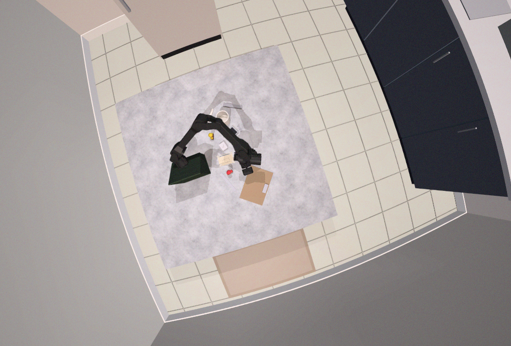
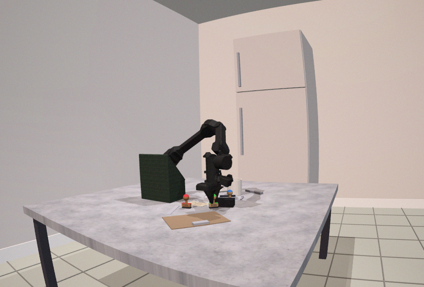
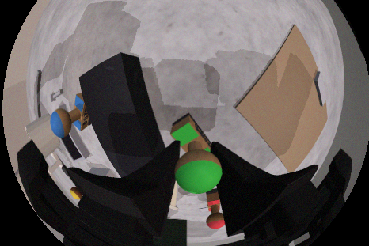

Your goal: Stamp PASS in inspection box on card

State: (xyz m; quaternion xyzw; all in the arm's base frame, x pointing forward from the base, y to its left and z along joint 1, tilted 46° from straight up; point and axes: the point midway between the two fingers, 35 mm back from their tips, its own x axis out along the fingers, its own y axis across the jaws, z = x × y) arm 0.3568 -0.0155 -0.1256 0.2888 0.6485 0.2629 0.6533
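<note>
My gripper tip is 130 mm to the right of the blue-knobbed stamp, 20 mm short of it and 10 mm above it. The rest, counted from my gripper tip: green-knobbed PASS stamp: right at my gripper tip; then red-knobbed stamp: 120 mm behind, 40 mm to the right, 10 mm below; then cream card: 120 mm behind, 60 mm to the left, 30 mm below.
</note>
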